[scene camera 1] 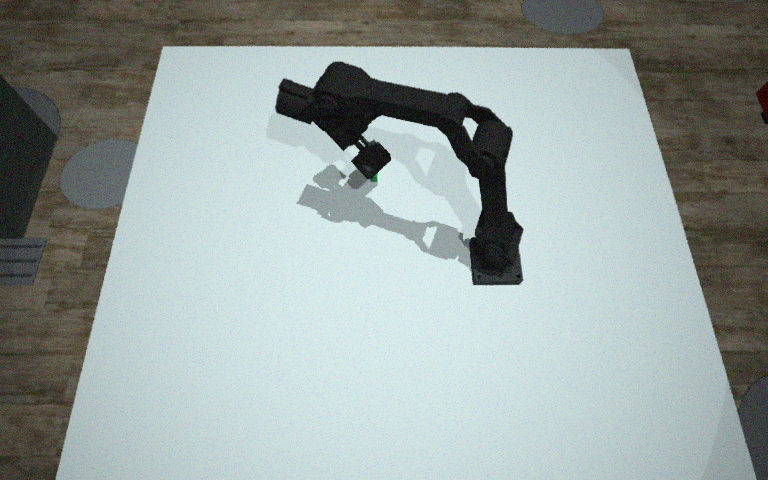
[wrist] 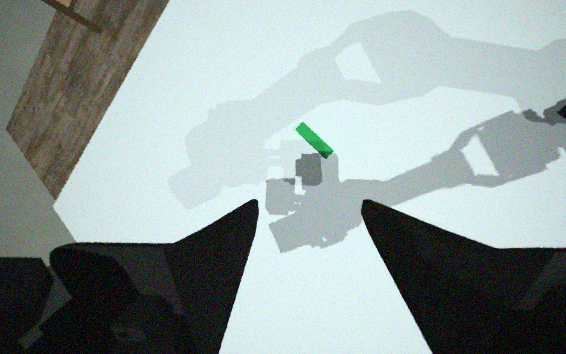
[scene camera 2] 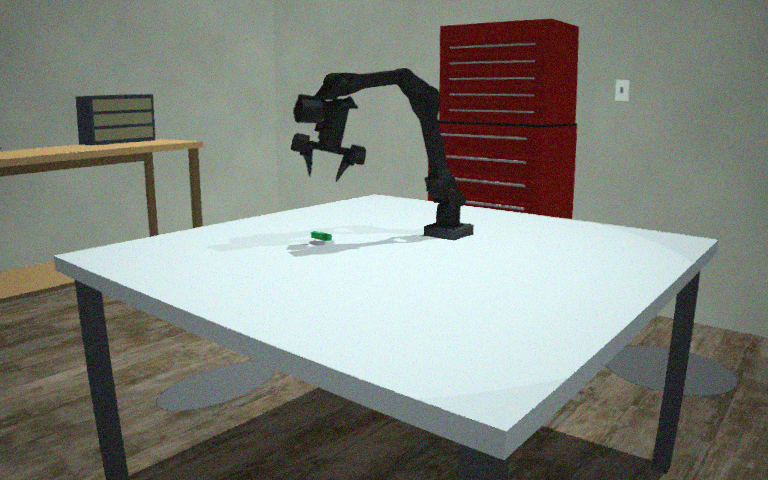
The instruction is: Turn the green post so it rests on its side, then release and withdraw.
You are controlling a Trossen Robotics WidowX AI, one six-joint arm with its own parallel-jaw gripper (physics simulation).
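Note:
The green post [scene camera 1: 374, 178] [scene camera 2: 321, 235] [wrist: 314, 140] lies on its side on the white table [scene camera 1: 362, 350] [scene camera 2: 396, 294] [wrist: 280, 310]. In the scene camera 1 view most of it is hidden behind the gripper. My gripper [scene camera 2: 323, 178] [wrist: 309, 205] is open and empty, with its fingers wide apart. It hangs well above the table and the post and touches neither. In the wrist view the post is ahead of the fingertips, slanting from upper left to lower right.
The arm's base [scene camera 1: 497, 271] [scene camera 2: 448, 230] stands on the table, to the right of the post in both scene views. Shadows of the arm fall around the post. A red cabinet [scene camera 2: 509, 73] and a wooden bench [scene camera 2: 186, 145] with a drawer box [scene camera 2: 121, 118] stand beyond the table.

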